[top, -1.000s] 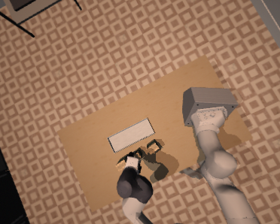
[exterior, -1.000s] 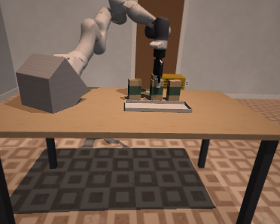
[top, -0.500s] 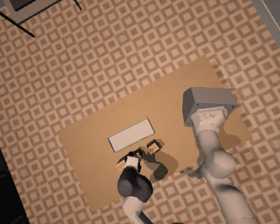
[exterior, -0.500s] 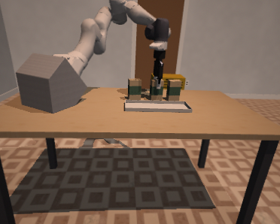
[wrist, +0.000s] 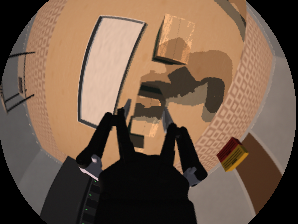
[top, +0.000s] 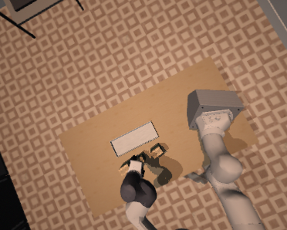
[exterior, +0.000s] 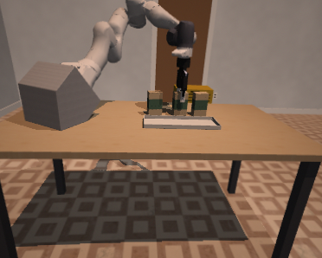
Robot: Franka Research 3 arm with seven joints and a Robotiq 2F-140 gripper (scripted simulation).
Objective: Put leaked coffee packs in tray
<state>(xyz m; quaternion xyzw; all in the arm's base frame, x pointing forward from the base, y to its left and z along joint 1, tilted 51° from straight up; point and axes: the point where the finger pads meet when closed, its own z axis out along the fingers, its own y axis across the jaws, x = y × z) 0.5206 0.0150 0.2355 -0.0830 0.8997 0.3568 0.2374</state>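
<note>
Now: hand 2 cm short of the white tray, 16 cm to the left of it and 11 cm above it.
</note>
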